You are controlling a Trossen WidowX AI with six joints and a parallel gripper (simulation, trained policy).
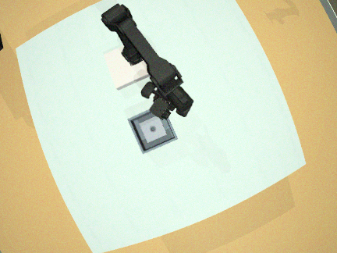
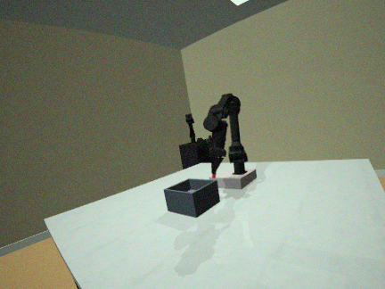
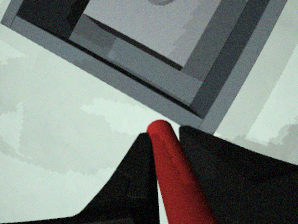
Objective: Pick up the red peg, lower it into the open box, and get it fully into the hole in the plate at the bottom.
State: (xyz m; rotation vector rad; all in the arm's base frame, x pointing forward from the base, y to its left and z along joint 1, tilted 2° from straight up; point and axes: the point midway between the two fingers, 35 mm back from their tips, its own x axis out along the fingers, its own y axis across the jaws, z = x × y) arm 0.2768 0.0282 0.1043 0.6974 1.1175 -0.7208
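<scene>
The light grey plate lies 90 mm to the right of my gripper tip, 90 mm below it and 50 mm ahead of it. Also, from my gripper tip: dark grey box: 110 mm below, 90 mm to the right, 50 mm ahead; red peg: 20 mm above, 10 mm to the left, 10 mm behind.
</scene>
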